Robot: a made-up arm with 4 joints.
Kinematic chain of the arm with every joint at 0, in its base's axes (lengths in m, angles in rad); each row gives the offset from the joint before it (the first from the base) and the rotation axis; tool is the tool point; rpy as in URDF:
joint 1: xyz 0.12 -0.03 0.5 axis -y
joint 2: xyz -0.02 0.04 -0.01 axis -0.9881 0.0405 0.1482
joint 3: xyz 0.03 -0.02 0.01 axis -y
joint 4: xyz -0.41 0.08 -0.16 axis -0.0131 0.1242 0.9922
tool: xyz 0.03 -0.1 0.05 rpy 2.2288 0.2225 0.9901
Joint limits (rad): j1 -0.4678..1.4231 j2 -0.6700..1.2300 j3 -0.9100..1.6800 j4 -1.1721..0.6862
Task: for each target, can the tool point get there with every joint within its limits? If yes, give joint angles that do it. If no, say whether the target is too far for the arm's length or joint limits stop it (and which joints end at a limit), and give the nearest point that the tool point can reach.
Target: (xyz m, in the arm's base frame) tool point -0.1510 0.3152 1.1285
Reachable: no: too far | nearest point -0.1059 0.1923 0.9103 | short by 0.254 m
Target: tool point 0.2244 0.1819 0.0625
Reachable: yes | joints 0.5469 -0.4362 0.9977 -0.8746
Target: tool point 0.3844 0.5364 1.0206
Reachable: no: too far | nearest point 0.5305 0.2747 0.6459 | short by 0.480 m
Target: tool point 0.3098 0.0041 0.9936
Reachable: no: joint limits stop it (at a limit: joint 1, joint 3) | nearest point -0.0548 0.0197 0.8961 | short by 0.378 m
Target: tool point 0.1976 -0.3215 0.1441
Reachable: yes | joints 0.6392 0.7429 0.9960 -1.0321
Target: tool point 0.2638 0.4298 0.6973
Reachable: no: joint limits stop it (at a limit: joint 1, joint 2, joint 4) | nearest point 0.3875 0.1788 0.6284 | short by 0.288 m
